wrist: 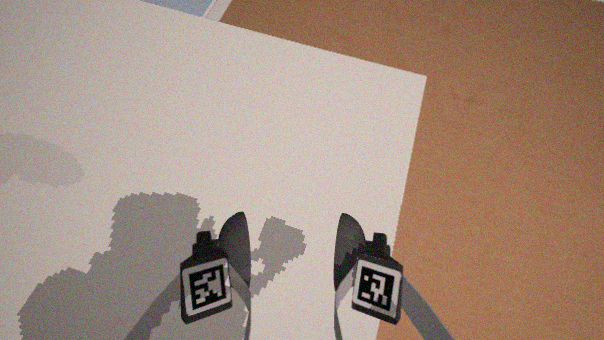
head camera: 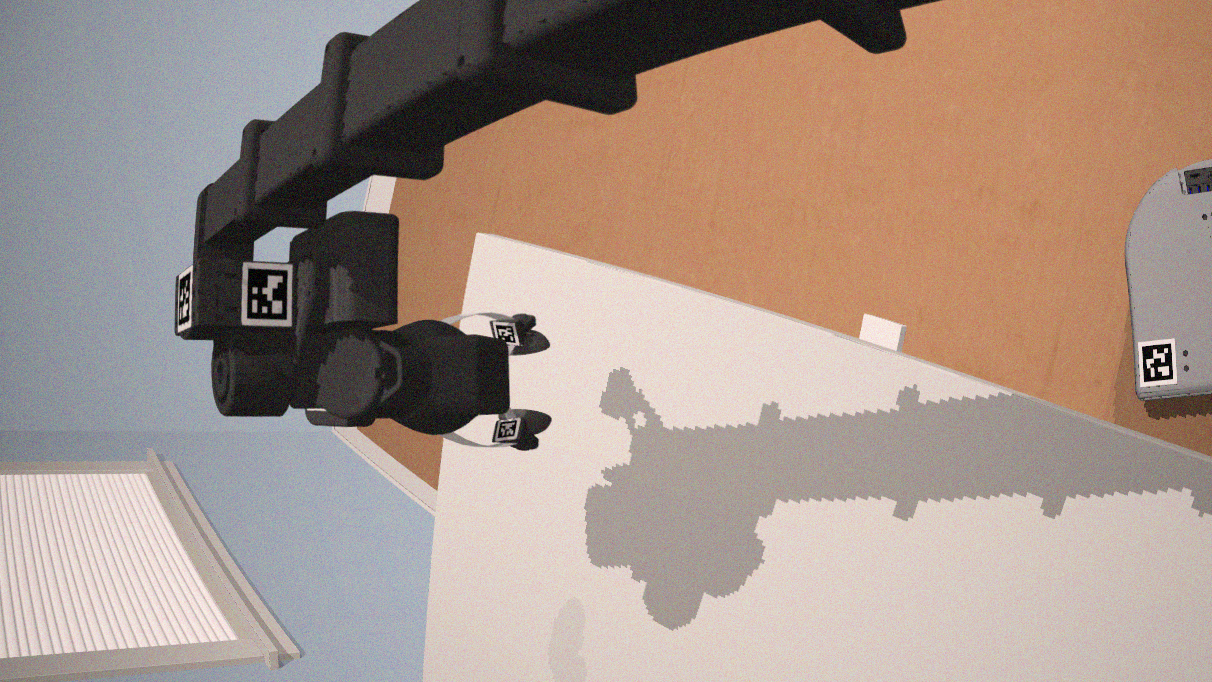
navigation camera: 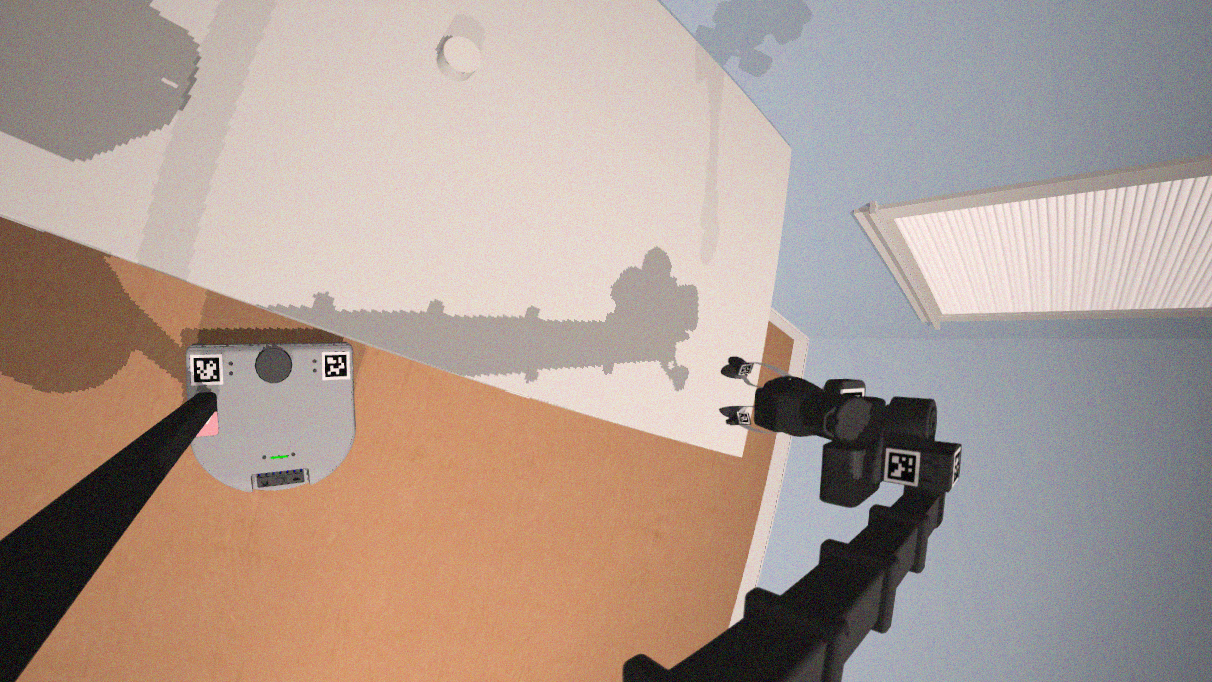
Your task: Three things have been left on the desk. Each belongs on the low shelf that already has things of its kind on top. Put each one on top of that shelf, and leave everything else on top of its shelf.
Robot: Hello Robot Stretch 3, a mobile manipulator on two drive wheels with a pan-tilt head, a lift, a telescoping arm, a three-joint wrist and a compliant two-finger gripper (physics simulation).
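Where they show: gripper, between the fingertips: [head camera: 531, 383] [navigation camera: 728, 389]; robot's base, origin of its link: [navigation camera: 273, 363].
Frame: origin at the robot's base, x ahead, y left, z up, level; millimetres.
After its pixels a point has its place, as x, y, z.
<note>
The white desk [head camera: 932, 610] {171, -276, 720} [navigation camera: 355, 169] {242, -77, 721} [wrist: 150, 100] spreads below my gripper. My gripper [head camera: 538, 381] {-23, -570, 837} [navigation camera: 730, 391] {-23, -570, 837} [wrist: 292, 238] {-23, -570, 837} is open, its two fingers apart with bare desk top showing between them. It hangs above the desk near one corner, which shows ahead and to the right in the wrist view. A small white round thing [navigation camera: 460, 55] {403, -182, 745} is on the desk, far from the gripper, at the top of the navigation view; I cannot tell what it is. The low shelves and their things do not show in these views.
My grey base [head camera: 1173, 279] {-110, -93, 160} [navigation camera: 271, 424] {-120, 10, 160} stands on the brown floor [head camera: 762, 169] {-412, -905, 0} [navigation camera: 508, 551] {-617, -622, 0} [wrist: 500, 175] beside the desk's long edge. A small white block [head camera: 882, 332] sticks out at that edge. A blue wall [head camera: 101, 169] {-649, -2168, 1007} [navigation camera: 1059, 466] {-458, -2240, 1306} with a slatted panel [head camera: 93, 559] {290, -1719, 1092} [navigation camera: 1059, 245] {312, -1658, 1281} lies beyond the gripper.
</note>
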